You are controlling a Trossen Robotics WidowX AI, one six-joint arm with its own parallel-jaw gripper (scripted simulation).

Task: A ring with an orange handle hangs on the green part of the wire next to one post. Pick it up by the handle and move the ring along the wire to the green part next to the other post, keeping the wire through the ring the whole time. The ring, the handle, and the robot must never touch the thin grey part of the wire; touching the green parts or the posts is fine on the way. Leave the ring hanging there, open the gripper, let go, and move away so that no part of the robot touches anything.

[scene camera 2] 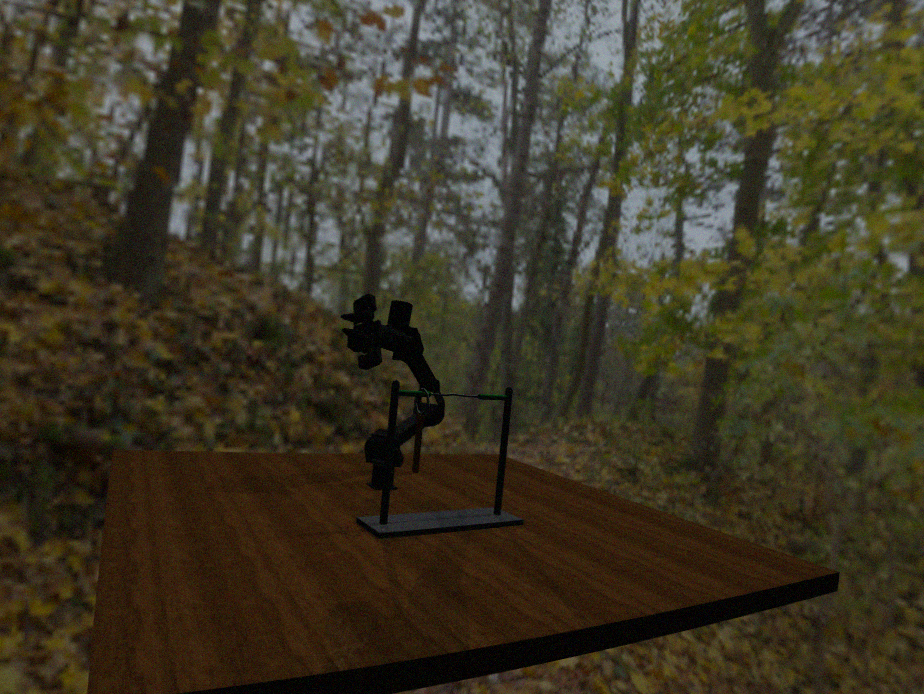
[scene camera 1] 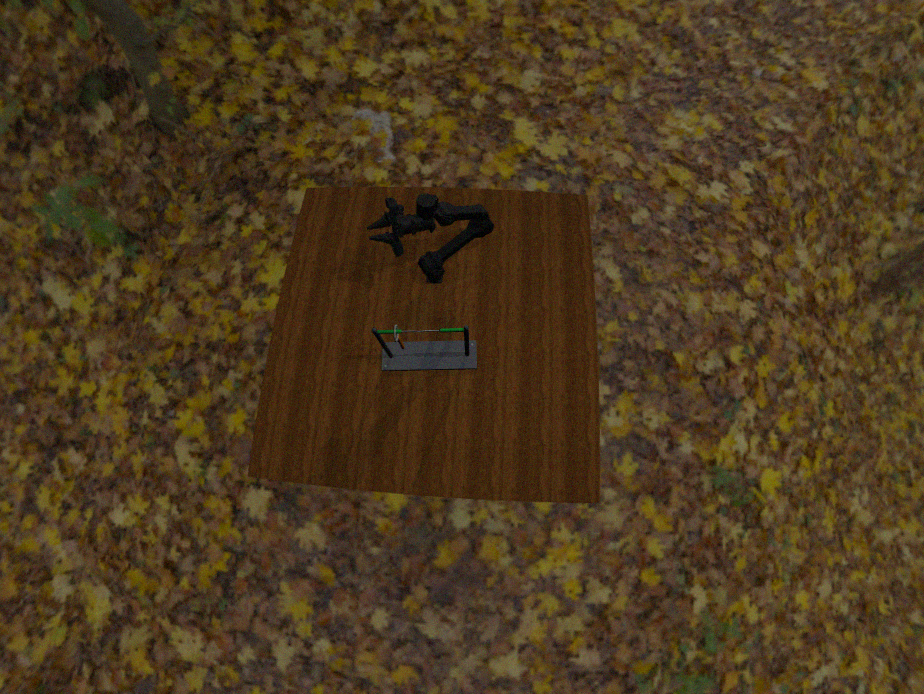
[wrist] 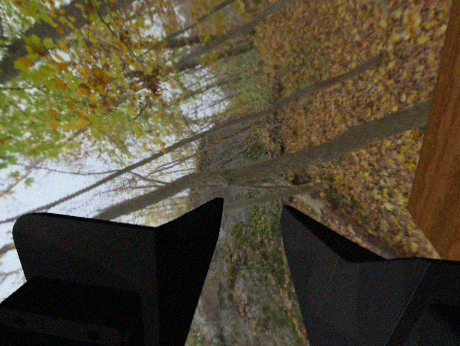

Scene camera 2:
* my gripper: 342,322
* wire stand: 421,523
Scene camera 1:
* my gripper: 368,233
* wire stand: 421,355
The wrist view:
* my gripper: 252,209
